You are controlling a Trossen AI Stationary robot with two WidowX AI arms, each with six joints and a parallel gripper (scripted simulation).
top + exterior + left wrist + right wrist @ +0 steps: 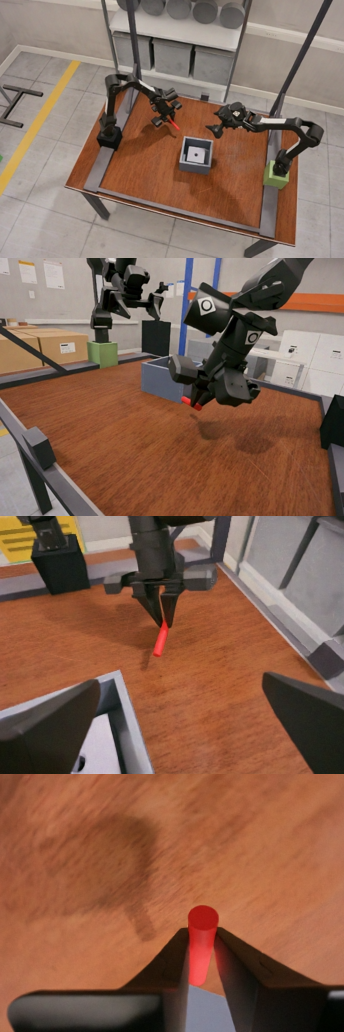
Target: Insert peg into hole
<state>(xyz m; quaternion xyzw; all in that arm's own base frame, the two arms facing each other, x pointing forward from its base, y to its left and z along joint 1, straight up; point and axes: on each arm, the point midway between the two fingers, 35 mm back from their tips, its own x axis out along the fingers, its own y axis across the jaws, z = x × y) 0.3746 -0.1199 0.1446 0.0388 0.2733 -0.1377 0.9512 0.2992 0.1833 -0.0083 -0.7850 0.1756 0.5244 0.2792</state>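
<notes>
Right now my right hand is 3 cm to the right of the red peg, 3 cm above it and 1 cm short of it. From my right hand the other things lie so: plate: 19 cm to the left, 17 cm ahead, 5 cm below; then grey box: 19 cm to the left, 17 cm ahead, 7 cm below.
</notes>
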